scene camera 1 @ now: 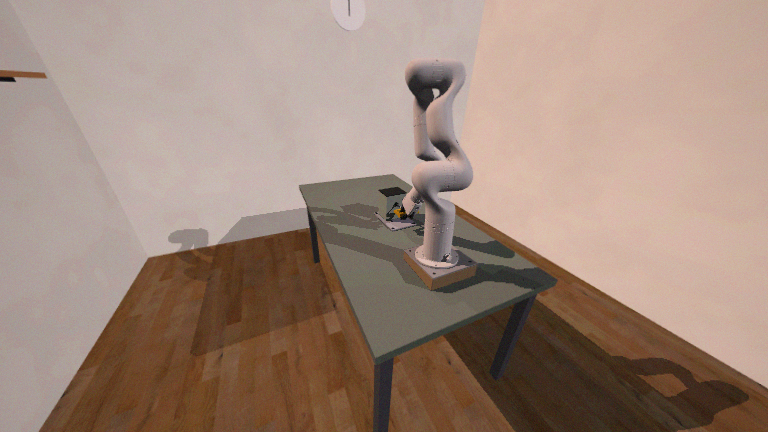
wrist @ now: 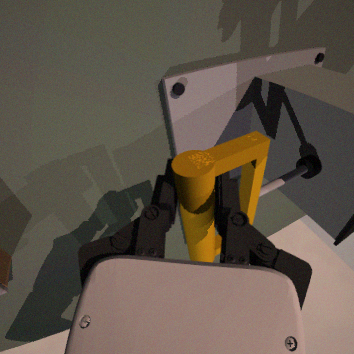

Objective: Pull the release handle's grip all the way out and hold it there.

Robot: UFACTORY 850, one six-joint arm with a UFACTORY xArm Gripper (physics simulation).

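Note:
The release handle's yellow grip (wrist: 196, 215) (scene camera 1: 400, 212) is a thick round bar joined by arms to a flat yellow back piece. My gripper (wrist: 196, 171) is shut on the round bar, one black finger on each side of it. In the wrist view a pale rod (wrist: 280, 186) runs from behind the yellow back piece to a dark round collar (wrist: 308, 166) on the housing's grey face, so a stretch of rod shows between grip and housing. In the scene view the fingers are small and partly hidden.
The handle's housing (scene camera 1: 392, 191) has a dark top and stands on a pale base plate (wrist: 200, 92) (scene camera 1: 396, 226) with dark bolts at its corners. The plate lies on the green table (scene camera 1: 349, 186). The arm's own base block (scene camera 1: 450, 278) stands nearer the table's front end.

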